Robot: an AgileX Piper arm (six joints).
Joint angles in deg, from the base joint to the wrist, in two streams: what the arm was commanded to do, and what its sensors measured. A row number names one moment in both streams.
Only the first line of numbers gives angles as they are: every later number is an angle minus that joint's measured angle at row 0.
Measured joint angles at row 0:
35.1, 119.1, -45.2, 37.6, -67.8, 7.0
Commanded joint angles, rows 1 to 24:
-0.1, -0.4, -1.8, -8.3, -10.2, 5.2
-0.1, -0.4, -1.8, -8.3, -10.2, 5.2
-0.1, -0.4, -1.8, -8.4, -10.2, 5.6
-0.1, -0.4, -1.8, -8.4, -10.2, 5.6
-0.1, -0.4, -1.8, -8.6, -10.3, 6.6
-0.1, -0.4, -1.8, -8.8, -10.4, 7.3
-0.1, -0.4, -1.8, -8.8, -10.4, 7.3
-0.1, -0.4, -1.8, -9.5, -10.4, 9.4
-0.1, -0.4, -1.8, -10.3, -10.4, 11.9
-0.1, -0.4, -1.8, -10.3, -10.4, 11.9
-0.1, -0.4, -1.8, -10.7, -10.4, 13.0
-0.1, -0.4, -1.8, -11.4, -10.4, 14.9
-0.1, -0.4, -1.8, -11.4, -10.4, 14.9
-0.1, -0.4, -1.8, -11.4, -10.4, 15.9
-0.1, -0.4, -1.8, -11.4, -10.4, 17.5
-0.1, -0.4, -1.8, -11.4, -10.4, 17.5
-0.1, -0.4, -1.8, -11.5, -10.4, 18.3
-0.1, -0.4, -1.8, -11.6, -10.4, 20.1
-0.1, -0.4, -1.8, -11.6, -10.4, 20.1
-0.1, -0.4, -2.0, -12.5, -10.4, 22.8
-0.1, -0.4, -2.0, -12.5, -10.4, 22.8
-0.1, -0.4, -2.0, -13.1, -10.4, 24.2
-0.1, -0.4, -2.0, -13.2, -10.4, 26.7
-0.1, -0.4, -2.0, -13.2, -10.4, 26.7
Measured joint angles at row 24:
-0.5, 0.2, 0.7, -2.7, -0.9, 21.7
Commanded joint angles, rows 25 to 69:
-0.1, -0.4, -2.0, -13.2, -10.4, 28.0
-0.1, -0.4, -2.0, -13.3, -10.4, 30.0
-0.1, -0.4, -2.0, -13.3, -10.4, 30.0
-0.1, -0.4, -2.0, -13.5, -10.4, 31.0
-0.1, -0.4, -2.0, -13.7, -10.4, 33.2
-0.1, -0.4, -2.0, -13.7, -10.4, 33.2
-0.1, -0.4, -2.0, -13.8, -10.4, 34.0
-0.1, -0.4, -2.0, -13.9, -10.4, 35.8
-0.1, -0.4, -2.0, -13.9, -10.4, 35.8
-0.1, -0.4, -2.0, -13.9, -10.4, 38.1
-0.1, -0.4, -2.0, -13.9, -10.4, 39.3
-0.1, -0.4, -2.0, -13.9, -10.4, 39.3
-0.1, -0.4, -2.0, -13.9, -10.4, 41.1
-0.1, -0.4, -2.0, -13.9, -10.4, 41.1
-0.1, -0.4, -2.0, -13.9, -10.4, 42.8
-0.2, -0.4, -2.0, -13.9, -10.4, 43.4
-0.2, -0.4, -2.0, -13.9, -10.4, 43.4
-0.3, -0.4, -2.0, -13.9, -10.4, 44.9
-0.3, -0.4, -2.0, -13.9, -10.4, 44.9
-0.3, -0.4, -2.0, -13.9, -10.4, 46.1
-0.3, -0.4, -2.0, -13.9, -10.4, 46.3
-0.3, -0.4, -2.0, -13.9, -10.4, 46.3
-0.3, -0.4, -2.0, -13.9, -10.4, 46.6
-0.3, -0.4, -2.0, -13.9, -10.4, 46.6
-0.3, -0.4, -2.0, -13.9, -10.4, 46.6
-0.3, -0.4, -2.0, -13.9, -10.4, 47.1
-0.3, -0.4, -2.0, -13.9, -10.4, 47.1
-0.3, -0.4, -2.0, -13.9, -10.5, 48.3
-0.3, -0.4, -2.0, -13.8, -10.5, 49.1
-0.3, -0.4, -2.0, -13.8, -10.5, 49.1
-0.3, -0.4, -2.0, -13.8, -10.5, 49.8
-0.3, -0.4, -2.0, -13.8, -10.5, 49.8
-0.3, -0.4, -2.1, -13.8, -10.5, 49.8
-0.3, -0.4, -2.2, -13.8, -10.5, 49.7
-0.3, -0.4, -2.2, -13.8, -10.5, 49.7
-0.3, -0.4, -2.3, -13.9, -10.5, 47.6
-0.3, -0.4, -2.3, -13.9, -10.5, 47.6
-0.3, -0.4, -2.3, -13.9, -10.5, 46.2
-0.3, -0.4, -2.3, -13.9, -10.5, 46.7
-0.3, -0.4, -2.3, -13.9, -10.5, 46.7
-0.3, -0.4, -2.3, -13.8, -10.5, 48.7
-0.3, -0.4, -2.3, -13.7, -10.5, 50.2
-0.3, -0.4, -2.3, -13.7, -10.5, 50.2
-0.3, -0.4, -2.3, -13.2, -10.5, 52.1
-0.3, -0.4, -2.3, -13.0, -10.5, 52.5
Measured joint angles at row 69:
-0.5, 0.3, 0.9, -3.2, -1.0, 50.1
